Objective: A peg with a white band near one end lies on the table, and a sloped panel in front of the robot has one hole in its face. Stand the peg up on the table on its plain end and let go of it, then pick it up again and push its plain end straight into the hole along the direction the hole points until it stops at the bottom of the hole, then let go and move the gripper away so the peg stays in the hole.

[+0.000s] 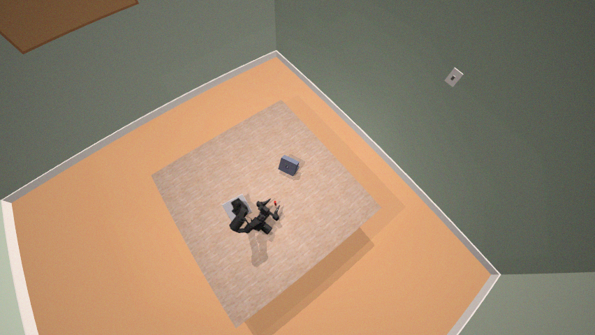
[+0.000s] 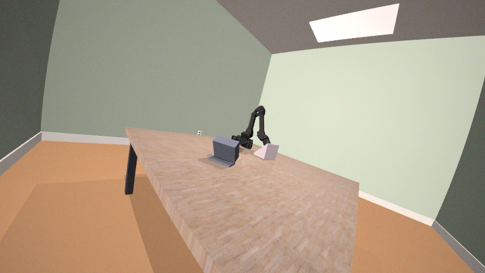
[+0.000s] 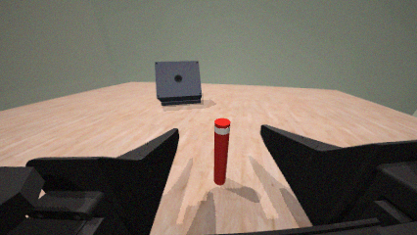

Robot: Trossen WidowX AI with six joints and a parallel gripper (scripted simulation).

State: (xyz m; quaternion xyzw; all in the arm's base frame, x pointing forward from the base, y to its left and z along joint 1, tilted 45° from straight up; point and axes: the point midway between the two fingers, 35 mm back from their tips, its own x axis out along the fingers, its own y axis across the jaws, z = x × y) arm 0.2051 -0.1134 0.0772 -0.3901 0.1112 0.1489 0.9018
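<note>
Now: the peg 10 mm below my gripper tip. From my gripper tip the other things lie so: flat foot plate: 250 mm ahead, 200 mm to the left, 60 mm below; panel: 230 mm ahead, 190 mm to the left.
</note>
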